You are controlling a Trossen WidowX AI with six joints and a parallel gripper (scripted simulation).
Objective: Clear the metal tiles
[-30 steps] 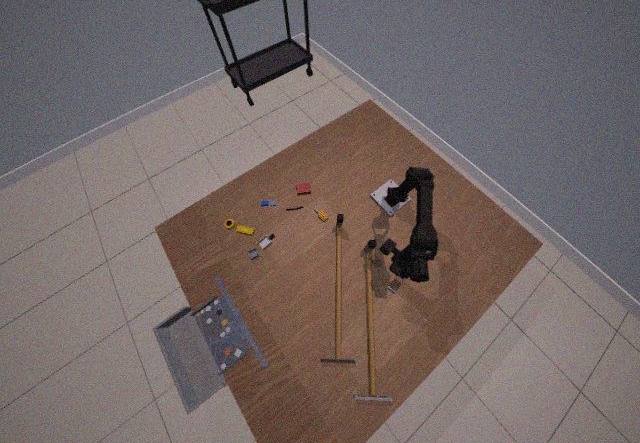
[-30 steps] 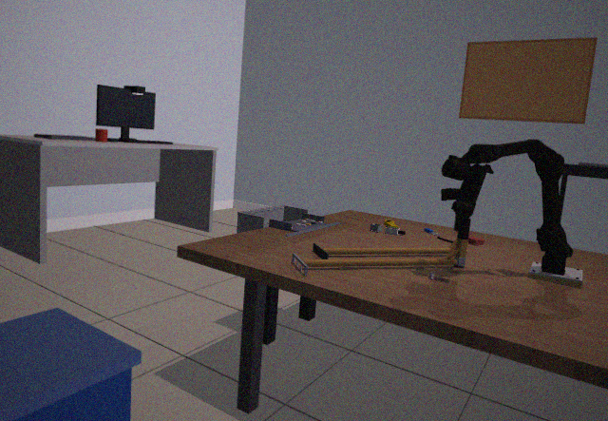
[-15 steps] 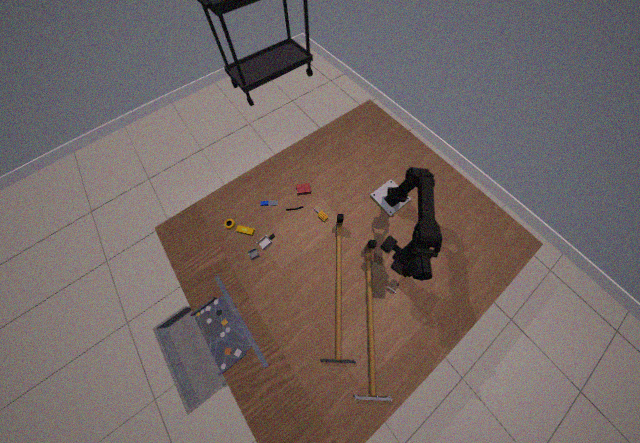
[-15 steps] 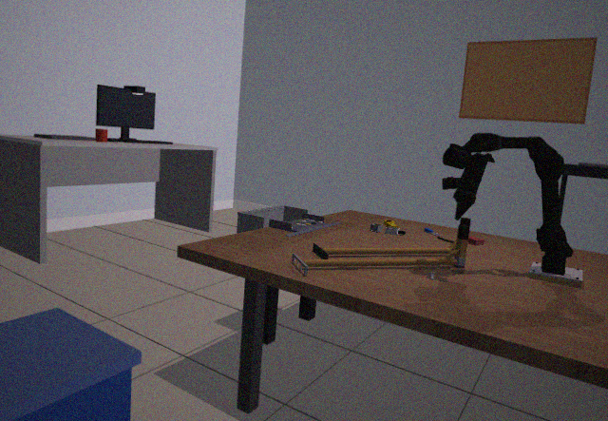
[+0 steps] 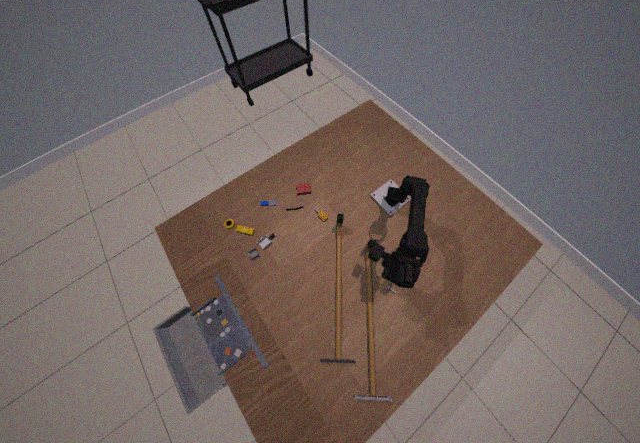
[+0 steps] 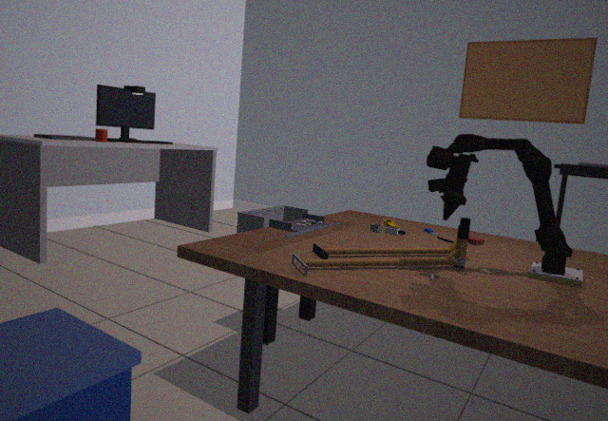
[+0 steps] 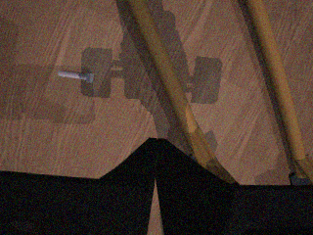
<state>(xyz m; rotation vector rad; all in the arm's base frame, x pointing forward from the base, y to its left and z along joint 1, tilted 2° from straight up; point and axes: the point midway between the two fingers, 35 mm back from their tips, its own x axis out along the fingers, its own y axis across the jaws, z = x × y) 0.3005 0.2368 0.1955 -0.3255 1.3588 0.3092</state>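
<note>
Now: the long scraper 180 mm ahead of my gripper tip, 110 mm below it and 60 mm to the right of it. The rest, counted from my gripper tip: black strip 500 mm to the right, 170 mm below, 130 mm ahead; then yellow ribbed bit 390 mm to the right, 160 mm below, 40 mm ahead; then long yellow-handled tool 140 mm ahead, 110 mm to the left, 110 mm below.
</note>
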